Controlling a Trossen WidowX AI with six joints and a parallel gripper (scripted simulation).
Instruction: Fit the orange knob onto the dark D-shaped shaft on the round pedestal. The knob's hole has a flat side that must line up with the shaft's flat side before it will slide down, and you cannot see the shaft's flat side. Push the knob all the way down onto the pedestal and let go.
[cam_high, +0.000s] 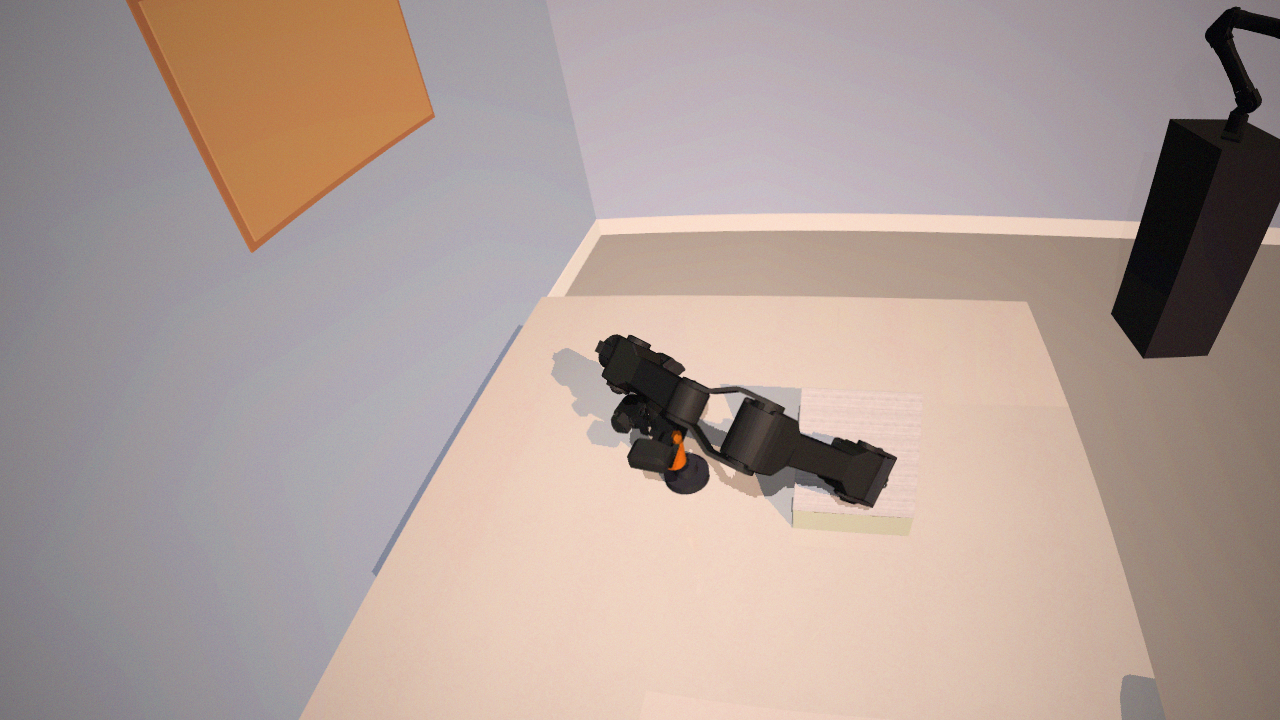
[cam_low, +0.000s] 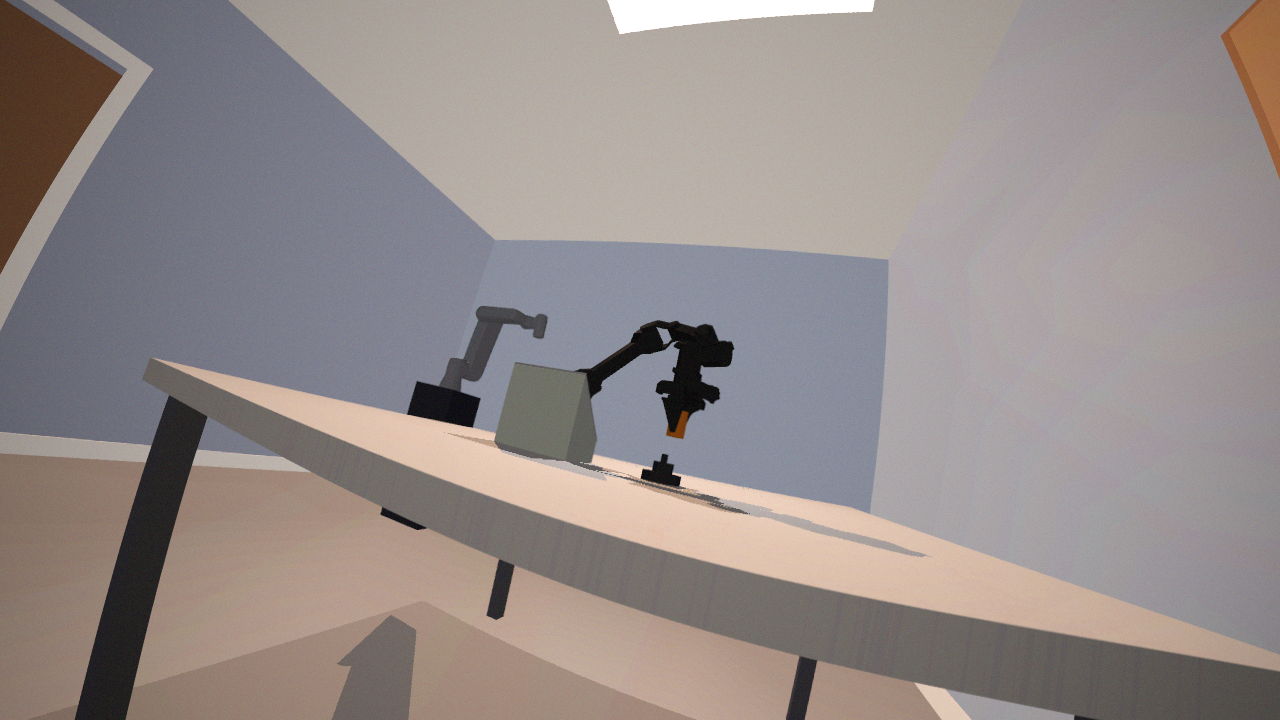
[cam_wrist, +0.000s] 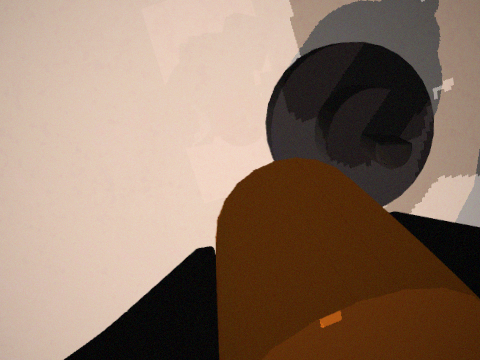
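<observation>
The pedestal is 8 cm below my gripper tip, 5 cm to the right of it and 1 cm behind it. From my gripper tip the other things lie so: orange knob 2 cm above.
</observation>
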